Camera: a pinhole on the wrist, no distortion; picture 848 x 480 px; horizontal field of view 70.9 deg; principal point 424.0 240.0 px. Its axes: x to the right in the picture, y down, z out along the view. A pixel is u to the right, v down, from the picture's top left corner.
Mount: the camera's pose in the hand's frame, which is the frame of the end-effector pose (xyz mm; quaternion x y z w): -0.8 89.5 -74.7 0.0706 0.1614 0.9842 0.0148
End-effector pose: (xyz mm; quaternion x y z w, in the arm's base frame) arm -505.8 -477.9 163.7 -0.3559 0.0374 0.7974 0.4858
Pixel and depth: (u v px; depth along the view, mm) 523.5 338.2 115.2
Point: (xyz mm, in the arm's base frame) -614.4 -520.6 165.9
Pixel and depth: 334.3 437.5 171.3
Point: -643.6 -446.8 183.7
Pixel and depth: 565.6 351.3 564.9
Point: -900.6 -403.9 522.9
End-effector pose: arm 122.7 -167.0 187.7 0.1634 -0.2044 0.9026 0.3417
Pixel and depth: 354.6 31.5 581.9
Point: -239.9 -590.5 476.9
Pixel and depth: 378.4 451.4 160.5
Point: 54.3 -251.1 260.3
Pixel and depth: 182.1 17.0 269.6
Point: -142.6 -329.9 296.7
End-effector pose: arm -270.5 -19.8 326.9 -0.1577 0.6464 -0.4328 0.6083
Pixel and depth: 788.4 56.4 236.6
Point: -37.5 146.2 233.6
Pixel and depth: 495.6 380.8 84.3
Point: -228.0 31.2 254.1
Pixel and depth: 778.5 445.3 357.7
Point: 97.9 32.4 396.5
